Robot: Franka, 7 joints.
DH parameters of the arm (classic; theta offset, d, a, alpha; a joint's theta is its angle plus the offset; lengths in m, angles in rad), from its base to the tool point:
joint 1: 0 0.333 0 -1.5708
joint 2: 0 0 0 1.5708
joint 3: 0 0.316 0.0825 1.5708
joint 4: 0 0 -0.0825 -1.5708
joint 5: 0 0.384 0 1.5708
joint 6: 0 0 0.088 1.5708
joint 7: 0 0.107 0 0
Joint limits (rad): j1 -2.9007..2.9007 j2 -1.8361..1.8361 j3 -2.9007..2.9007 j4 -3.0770..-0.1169 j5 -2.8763..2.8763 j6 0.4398..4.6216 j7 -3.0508..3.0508
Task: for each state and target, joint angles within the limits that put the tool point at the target. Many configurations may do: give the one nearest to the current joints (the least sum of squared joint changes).
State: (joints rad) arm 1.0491 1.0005 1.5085 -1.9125 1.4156 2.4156 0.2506
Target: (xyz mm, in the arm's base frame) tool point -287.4 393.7 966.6
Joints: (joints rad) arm 1.0055 0.6933 2.0728 -1.1525 1.4478 2.3343 0.2506
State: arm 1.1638 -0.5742 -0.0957 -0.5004 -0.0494 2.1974 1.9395
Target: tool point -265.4 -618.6 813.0
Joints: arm 1.1399 -1.1081 -0.1034 -0.1169 -0.0538 1.9096 1.9395
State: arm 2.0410 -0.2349 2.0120 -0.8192 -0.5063 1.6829 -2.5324
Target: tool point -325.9 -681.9 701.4
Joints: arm 1.5517 -0.8607 2.1075 -0.6597 -0.5309 2.2443 -2.5324
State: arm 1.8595 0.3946 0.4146 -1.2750 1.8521 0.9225 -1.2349
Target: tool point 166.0 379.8 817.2
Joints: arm 1.1682 -0.0470 -0.3137 -1.4591 1.7775 0.6242 -1.2349
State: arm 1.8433 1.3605 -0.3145 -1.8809 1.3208 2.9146 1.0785
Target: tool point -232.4 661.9 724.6
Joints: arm 2.1341 0.4100 -0.2012 -1.1178 1.2213 2.9299 1.0785
